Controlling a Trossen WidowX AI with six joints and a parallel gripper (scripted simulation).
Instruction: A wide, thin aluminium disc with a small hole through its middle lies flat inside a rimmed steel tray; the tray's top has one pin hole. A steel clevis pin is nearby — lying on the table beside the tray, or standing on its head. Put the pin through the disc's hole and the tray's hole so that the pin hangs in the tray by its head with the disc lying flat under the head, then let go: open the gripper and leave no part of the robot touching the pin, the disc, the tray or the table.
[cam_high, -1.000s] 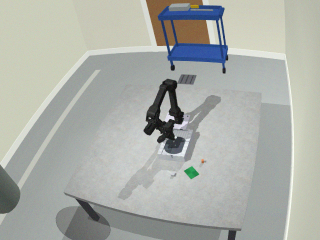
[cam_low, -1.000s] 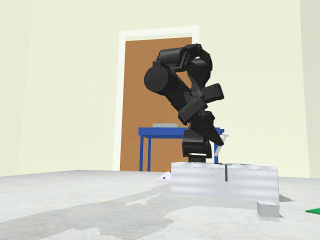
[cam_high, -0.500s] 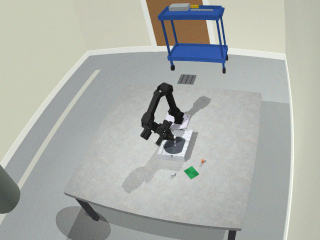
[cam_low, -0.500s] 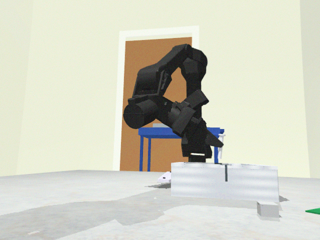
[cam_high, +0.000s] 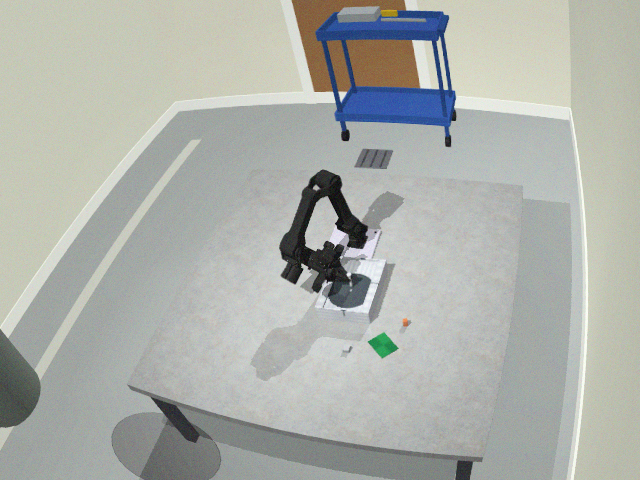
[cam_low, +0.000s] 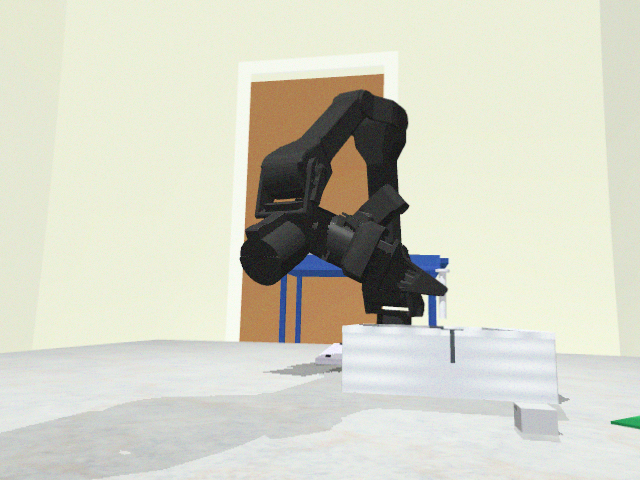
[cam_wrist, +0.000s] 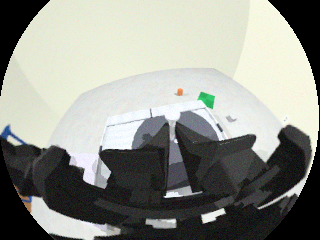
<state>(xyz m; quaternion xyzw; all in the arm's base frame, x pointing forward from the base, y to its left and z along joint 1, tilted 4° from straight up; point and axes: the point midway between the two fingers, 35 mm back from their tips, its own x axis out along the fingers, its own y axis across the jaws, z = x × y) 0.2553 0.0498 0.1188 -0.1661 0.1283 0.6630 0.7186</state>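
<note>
My gripper tip is 4 cm above the dark aluminium disc and 1 cm short of it. Also, from my gripper tip: steel clevis pin: right at my gripper tip; then small orange cube: 21 cm to the left, 9 cm below, 8 cm ahead; then rimmed steel tray: 6 cm below, 2 cm behind, 1 cm to the right.
</note>
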